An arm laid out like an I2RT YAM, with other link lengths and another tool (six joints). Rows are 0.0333 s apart.
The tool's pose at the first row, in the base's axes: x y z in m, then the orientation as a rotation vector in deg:
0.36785, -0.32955, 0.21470, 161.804, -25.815, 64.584
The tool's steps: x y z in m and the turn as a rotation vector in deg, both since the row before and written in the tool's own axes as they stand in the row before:
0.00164, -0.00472, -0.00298, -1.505, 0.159, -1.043
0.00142, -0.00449, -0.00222, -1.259, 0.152, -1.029
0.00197, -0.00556, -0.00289, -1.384, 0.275, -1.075
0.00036, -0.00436, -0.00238, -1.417, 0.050, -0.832
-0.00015, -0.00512, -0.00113, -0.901, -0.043, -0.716
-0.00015, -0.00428, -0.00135, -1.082, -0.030, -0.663
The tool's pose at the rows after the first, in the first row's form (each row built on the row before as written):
0.36839, -0.32494, 0.21821, 160.311, -24.939, 63.794
0.36925, -0.32054, 0.22086, 159.030, -23.989, 63.129
0.37041, -0.31502, 0.22423, 157.550, -23.026, 62.554
0.37044, -0.31037, 0.22600, 156.208, -22.460, 61.721
0.37119, -0.30519, 0.22634, 155.383, -21.853, 61.048
0.37155, -0.30074, 0.22681, 154.393, -21.400, 60.323

